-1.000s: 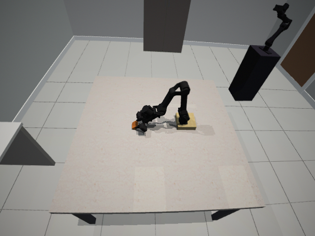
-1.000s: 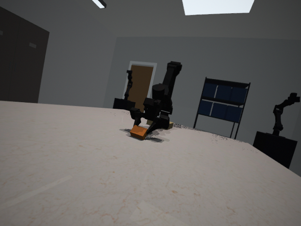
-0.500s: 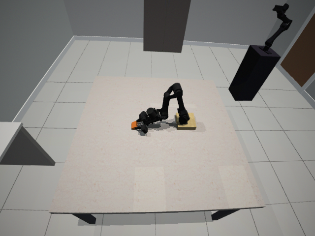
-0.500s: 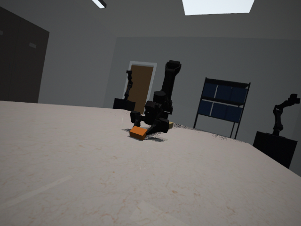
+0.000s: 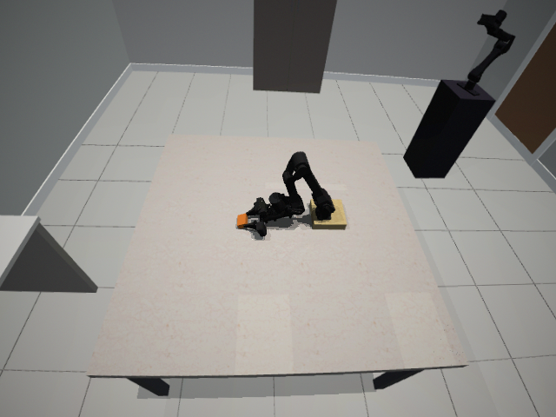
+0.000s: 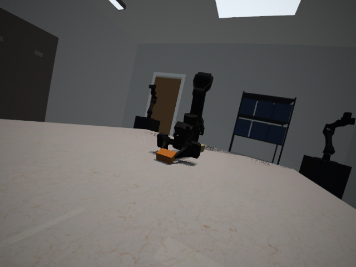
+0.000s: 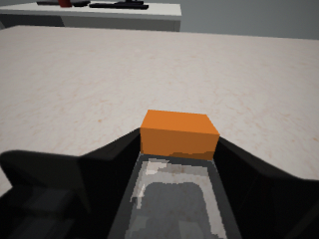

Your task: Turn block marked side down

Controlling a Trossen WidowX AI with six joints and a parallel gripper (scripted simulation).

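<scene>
Right now my gripper tip is 1 cm above the block.
</scene>
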